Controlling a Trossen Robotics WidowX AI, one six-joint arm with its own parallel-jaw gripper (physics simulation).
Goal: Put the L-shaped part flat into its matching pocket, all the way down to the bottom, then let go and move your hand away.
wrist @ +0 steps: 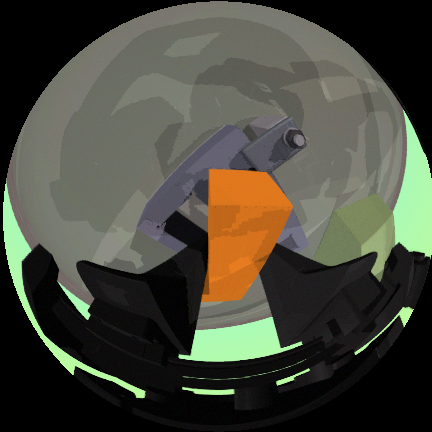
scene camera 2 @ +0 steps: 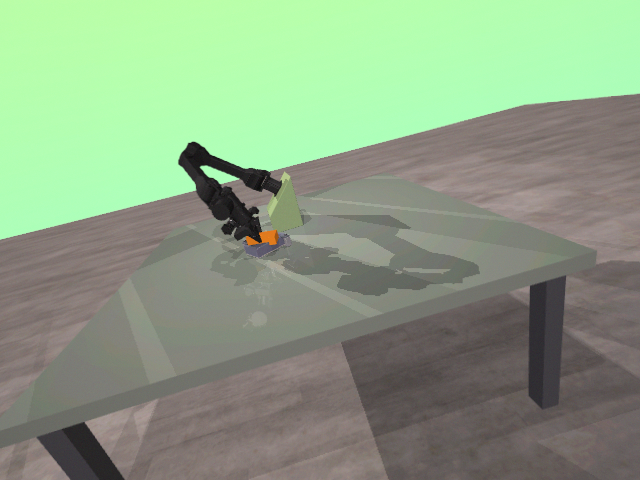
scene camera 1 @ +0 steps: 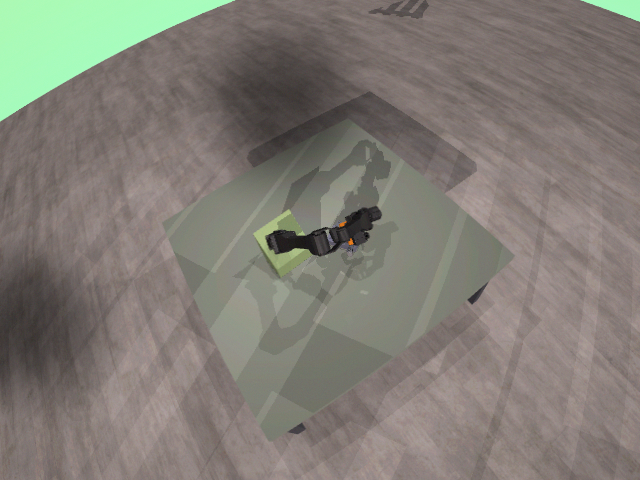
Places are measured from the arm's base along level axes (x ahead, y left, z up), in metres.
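Where they show: gripper, between the fingertips: (wrist: 231, 241) (scene camera 2: 261, 240); arm's base, origin of its link: (scene camera 2: 278, 188) (scene camera 1: 274, 240).
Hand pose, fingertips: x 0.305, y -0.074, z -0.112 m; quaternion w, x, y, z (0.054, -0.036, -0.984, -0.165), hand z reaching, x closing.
Observation:
Each offset is from my fingertips to the top centre of the thing. "spot": to the spot under its first point. Level surfaces: height alone.
The orange L-shaped part @[dx +0.017, dy +0.005, dz +0.027 m] (scene camera 1: 342, 224) (scene camera 2: 269, 237) (wrist: 240, 222) sits on top of the slate-blue holder @[dx -0.013, dy +0.012, dz +0.004 m] (scene camera 1: 351, 250) (scene camera 2: 258, 251) (wrist: 182, 180), above its rim and turned relative to the holder's sides. Its long arm shows in the wrist view; the short leg is mostly hidden behind a finger. Part of the holder's opening, with a dark slot, shows left of it. My gripper (scene camera 1: 347, 234) (scene camera 2: 253, 239) (wrist: 231, 241) is shut on the L-shaped part, one black finger at each side of the long arm. The pocket's outline is largely hidden under the part.
A grey bracket @[spot: dx -0.020, dy -0.061, dz -0.003 m] (wrist: 270, 147) with a bolt sticks out from the holder's far corner. A yellow-green wedge block (scene camera 1: 281, 268) (scene camera 2: 286, 211) (wrist: 345, 232) stands by the arm's base, close to the holder. They stand on the grey-green table @[dz -0.044 m] (scene camera 1: 330, 372) (scene camera 2: 217, 320).

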